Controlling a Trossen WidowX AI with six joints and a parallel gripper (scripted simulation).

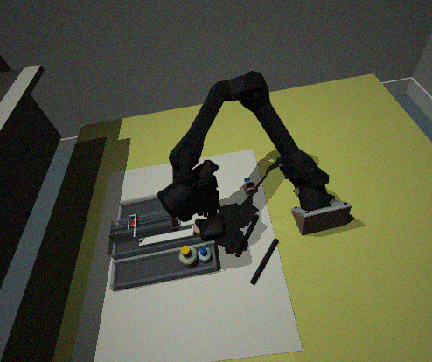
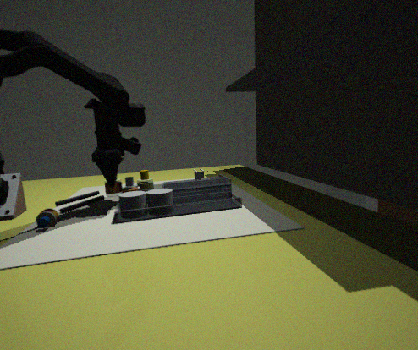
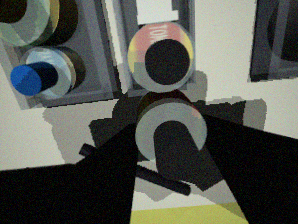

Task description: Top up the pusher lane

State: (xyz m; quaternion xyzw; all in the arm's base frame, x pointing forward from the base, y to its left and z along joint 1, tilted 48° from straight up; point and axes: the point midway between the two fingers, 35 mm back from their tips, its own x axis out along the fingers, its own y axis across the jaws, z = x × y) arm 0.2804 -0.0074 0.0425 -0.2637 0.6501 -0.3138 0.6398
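Right now my gripper tip is 8 cm to the right of the blue-lidded jar, 5 cm short of it and 2 cm above it. Round my gripper tip: red mark (23 cm ahead, 5 cm to the right, 2 cm above).
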